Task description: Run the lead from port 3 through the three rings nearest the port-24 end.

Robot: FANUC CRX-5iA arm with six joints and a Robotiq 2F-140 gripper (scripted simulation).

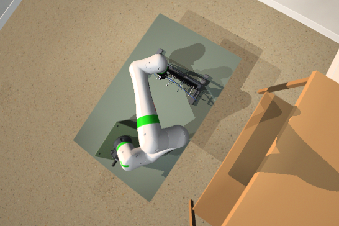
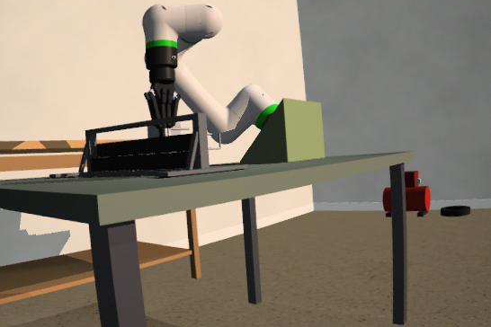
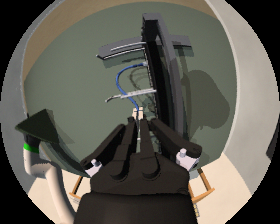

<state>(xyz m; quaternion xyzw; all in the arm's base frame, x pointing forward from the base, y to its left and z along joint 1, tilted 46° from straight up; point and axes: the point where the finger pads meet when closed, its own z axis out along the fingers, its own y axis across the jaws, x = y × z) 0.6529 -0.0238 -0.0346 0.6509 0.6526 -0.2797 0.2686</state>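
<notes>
My hand is 60 mm short of the dark rack, 50 mm to the left of it and 20 mm above it.
</notes>
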